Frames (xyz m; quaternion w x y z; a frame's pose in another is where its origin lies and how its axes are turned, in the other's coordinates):
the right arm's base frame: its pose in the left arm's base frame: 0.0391 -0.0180 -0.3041 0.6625 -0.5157 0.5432 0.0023
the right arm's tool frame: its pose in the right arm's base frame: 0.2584 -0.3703 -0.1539 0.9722 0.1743 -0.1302 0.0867
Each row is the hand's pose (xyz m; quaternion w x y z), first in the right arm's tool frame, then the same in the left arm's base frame.
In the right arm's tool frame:
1: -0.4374 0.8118 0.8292 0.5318 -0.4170 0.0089 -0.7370
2: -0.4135 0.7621 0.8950 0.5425 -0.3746 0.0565 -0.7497
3: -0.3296 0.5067 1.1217 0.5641 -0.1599 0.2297 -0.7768
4: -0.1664 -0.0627 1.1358 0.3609 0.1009 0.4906 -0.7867
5: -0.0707 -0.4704 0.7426 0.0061 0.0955 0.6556 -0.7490
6: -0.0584 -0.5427 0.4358 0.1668 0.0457 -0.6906 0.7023
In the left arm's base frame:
1: 0.3362 0.7824 -0.0384 0.3060 -0.8747 0.0032 -0.3758
2: 0.4178 0.7754 -0.0126 0.3062 -0.8520 0.0438 -0.4224
3: 0.7318 0.6863 0.1182 0.3128 -0.7053 0.1914 -0.6067
4: 1.0452 0.2114 0.2832 0.1109 -0.4399 0.3074 -0.8365
5: 0.9513 -0.3551 0.2988 0.2580 0.3110 -0.2799 0.8708
6: 0.7516 -0.5908 0.2351 0.4634 0.3445 -0.2352 0.7819

